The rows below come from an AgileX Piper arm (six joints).
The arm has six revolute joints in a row. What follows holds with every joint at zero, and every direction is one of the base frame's. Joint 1 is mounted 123 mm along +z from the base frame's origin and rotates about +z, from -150 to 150 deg. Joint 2 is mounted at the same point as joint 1 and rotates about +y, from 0 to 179.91 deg. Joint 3 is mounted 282.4 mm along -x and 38.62 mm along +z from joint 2 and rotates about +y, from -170 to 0 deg. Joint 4 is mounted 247.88 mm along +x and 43.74 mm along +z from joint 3 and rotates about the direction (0.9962, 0, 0.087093), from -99.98 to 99.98 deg. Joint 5 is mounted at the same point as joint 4 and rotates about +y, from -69.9 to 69.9 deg. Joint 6 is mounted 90.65 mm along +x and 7.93 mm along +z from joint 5 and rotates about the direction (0.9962, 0, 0.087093), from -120 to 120 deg. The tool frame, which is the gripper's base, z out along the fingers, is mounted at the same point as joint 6; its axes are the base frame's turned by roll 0, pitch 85.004 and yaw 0 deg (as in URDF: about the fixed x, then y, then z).
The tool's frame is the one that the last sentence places.
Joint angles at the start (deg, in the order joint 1, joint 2, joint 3, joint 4, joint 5, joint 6):
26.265 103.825 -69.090 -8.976 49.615 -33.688
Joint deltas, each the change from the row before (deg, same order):
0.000 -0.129 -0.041 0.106 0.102 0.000
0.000 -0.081 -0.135 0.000 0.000 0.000
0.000 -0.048 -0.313 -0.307 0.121 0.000
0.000 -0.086 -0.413 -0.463 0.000 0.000
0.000 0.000 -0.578 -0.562 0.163 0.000
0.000 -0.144 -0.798 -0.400 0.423 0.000
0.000 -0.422 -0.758 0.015 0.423 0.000
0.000 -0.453 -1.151 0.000 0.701 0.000
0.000 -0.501 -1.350 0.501 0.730 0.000
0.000 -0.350 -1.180 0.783 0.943 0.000
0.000 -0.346 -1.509 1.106 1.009 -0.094
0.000 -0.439 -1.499 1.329 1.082 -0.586
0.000 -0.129 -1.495 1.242 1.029 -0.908
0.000 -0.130 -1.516 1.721 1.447 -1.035
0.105 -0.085 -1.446 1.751 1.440 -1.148
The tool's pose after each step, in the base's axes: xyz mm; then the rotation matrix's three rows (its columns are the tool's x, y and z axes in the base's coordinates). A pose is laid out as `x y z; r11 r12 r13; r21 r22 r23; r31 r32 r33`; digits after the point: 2 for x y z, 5 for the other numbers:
319.19 145.58 194.93; -0.41324 -0.88295 0.22281; -0.90755 0.41940 -0.02123; -0.07470 -0.21098 -0.97463
319.51 145.73 196.00; -0.41298 -0.88223 0.22610; -0.90743 0.41975 -0.01960; -0.07761 -0.21326 -0.97391
320.42 145.75 197.67; -0.41041 -0.88192 0.23191; -0.90858 0.41717 -0.02148; -0.07780 -0.21952 -0.97250
321.83 145.83 200.07; -0.40601 -0.88107 0.24263; -0.91036 0.41318 -0.02298; -0.08000 -0.23021 -0.96985
323.66 145.95 202.65; -0.40134 -0.88033 0.25286; -0.91244 0.40836 -0.02653; -0.07991 -0.24137 -0.96714
325.47 146.22 207.00; -0.39857 -0.87839 0.26378; -0.91342 0.40607 -0.02798; -0.08254 -0.25209 -0.96418
326.46 146.64 212.86; -0.39873 -0.87474 0.27541; -0.91240 0.40866 -0.02297; -0.09246 -0.26045 -0.96105
328.01 147.26 220.64; -0.39914 -0.86998 0.28951; -0.91097 0.41209 -0.01759; -0.10400 -0.27076 -0.95701
329.45 148.52 229.59; -0.40253 -0.86368 0.30337; -0.90702 0.42105 -0.00477; -0.12361 -0.27708 -0.95286
330.07 149.74 236.74; -0.40885 -0.85927 0.30740; -0.90195 0.43177 0.00730; -0.13900 -0.27427 -0.95155
331.00 151.60 245.38; -0.41474 -0.85439 0.31306; -0.89562 0.44409 0.02548; -0.16079 -0.26981 -0.94939
331.25 153.48 254.58; -0.41380 -0.85328 0.31730; -0.89182 0.44995 0.04693; -0.18281 -0.26356 -0.94716
332.02 155.56 261.92; -0.40724 -0.85611 0.31817; -0.89133 0.44853 0.06601; -0.19922 -0.25671 -0.94573
331.80 157.89 269.17; -0.40222 -0.86147 0.30998; -0.88991 0.44742 0.08871; -0.21511 -0.24017 -0.94660
331.06 160.84 275.89; -0.39310 -0.86932 0.29961; -0.89026 0.44134 0.11248; -0.23001 -0.22252 -0.94741

